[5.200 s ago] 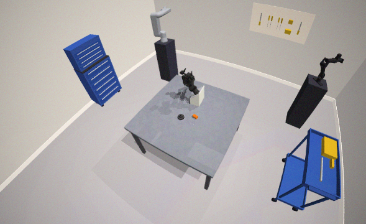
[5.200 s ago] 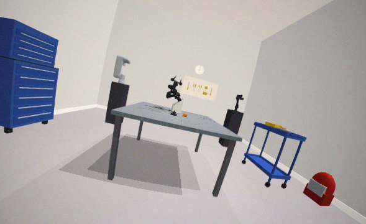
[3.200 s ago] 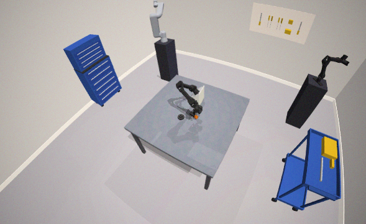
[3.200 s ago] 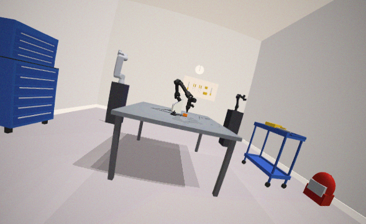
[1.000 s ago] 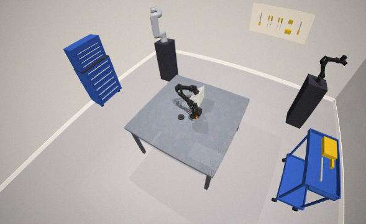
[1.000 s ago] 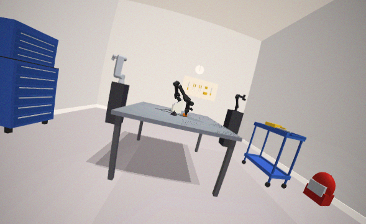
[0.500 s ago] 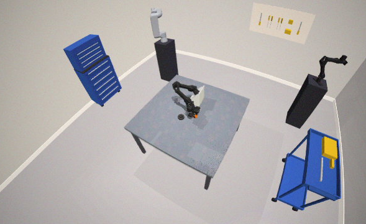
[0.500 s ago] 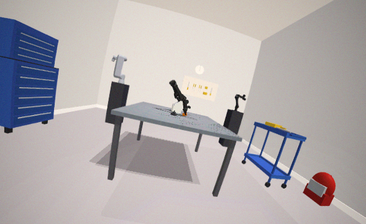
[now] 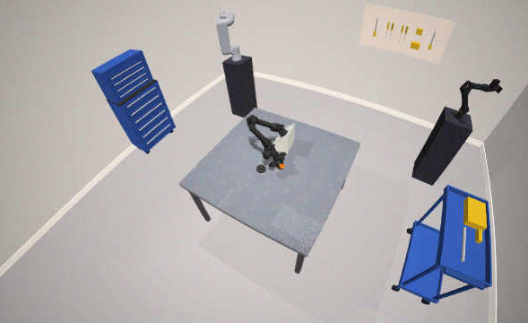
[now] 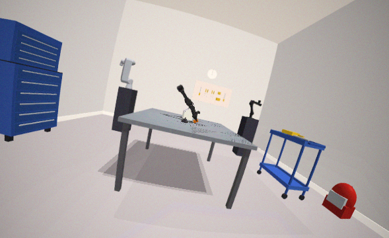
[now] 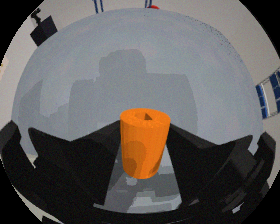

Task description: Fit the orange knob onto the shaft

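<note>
My gripper tip is now 90 mm short of the dark round pedestal and 160 mm to the left of it. The rest, counted from my gripper tip: orange knob 20 mm to the right.
</note>
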